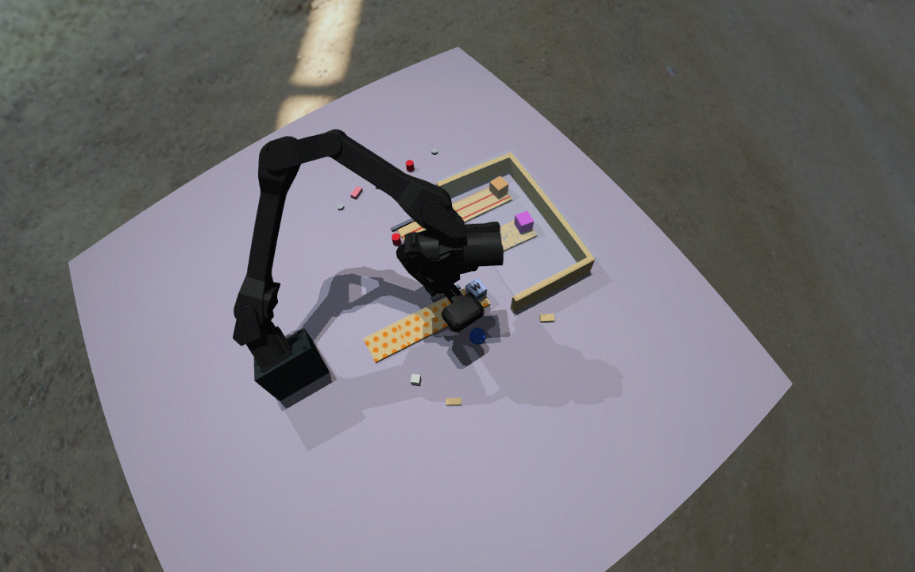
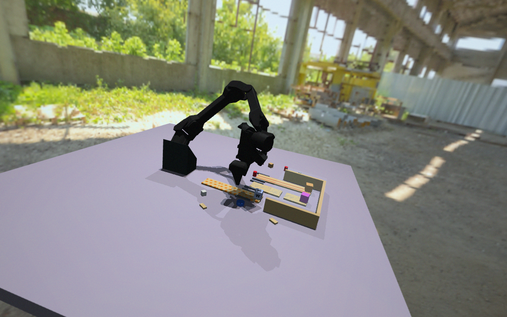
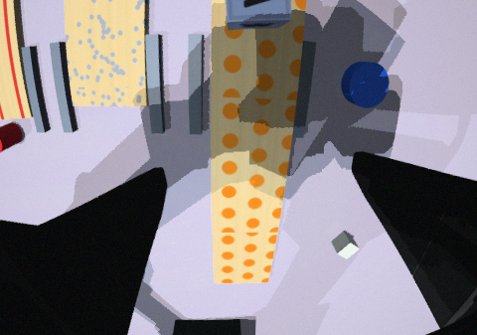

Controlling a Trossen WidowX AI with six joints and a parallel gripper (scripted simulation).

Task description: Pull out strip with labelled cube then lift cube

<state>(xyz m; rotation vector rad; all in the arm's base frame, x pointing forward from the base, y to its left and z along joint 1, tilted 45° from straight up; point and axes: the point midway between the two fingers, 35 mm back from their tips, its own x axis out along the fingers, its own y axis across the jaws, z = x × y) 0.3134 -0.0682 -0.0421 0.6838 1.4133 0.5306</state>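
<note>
My gripper tip is 8 cm short of the labelled cube, 1 cm to the left of it and 4 cm above it. The rest, counted from my gripper tip: orange-dotted strip 3 cm behind, 5 cm below; then blue disc 2 cm ahead, 8 cm to the right, 5 cm below.
</note>
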